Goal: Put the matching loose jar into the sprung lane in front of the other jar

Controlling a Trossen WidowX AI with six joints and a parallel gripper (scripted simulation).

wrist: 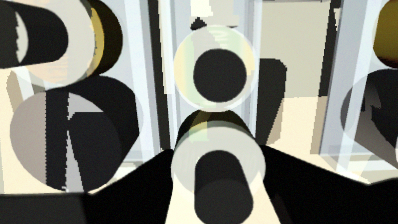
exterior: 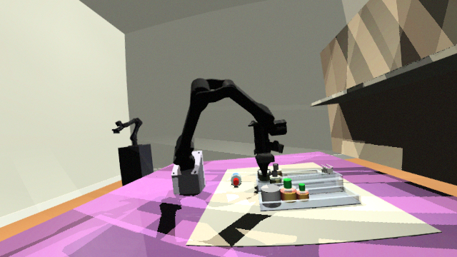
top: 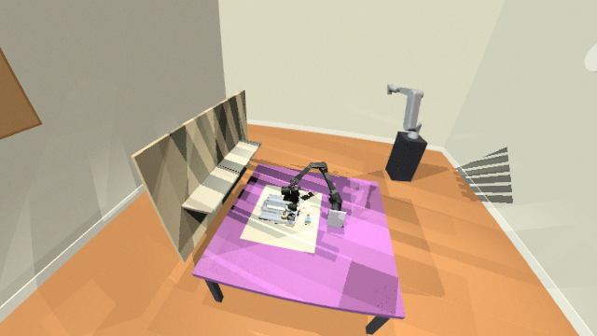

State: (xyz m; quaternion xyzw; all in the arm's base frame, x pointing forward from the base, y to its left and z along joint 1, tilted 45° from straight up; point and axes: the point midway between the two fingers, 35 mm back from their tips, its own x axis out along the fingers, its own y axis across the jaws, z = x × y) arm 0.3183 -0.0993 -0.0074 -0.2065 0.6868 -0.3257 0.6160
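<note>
Now: gripper tip 6 cm short of the cream mat, 6 cm above it and 1 cm to the right of it. Also, from my gripper tip: wall shelf (50 cm ahead, 31 cm above, 5 cm to the right).
</note>
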